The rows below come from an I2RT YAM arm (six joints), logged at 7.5 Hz.
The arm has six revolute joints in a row. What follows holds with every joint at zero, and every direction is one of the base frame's. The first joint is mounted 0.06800 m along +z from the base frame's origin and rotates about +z. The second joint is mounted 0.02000 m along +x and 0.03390 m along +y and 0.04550 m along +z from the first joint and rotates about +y. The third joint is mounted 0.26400 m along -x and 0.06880 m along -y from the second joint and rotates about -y. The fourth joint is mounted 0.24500 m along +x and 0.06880 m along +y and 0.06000 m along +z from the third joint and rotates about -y. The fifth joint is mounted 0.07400 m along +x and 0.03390 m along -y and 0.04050 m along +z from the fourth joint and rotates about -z. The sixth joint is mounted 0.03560 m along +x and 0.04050 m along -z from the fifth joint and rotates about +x. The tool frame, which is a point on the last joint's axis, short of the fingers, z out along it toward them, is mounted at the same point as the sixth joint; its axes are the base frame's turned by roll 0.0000, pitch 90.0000 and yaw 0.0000 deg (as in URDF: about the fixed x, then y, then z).
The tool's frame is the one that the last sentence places.
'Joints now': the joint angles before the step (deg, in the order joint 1, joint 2, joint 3, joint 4, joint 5, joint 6). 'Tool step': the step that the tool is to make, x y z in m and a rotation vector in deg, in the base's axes. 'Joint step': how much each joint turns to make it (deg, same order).
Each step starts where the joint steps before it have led.
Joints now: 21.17, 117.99, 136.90, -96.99, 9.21, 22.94
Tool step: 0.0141, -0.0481, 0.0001, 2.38, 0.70, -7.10
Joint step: -7.83, -0.04, 0.01, 0.01, -2.58, -0.20
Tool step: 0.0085, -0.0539, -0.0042, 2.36, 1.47, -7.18
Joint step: -8.52, -0.03, -1.03, 0.00, -2.78, -0.80
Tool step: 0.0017, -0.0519, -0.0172, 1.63, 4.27, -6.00
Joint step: -8.03, 0.00, -4.15, 0.00, -1.98, -1.74
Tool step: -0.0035, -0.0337, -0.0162, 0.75, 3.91, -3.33
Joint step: -5.15, 0.00, -3.91, 0.00, -0.51, -1.79
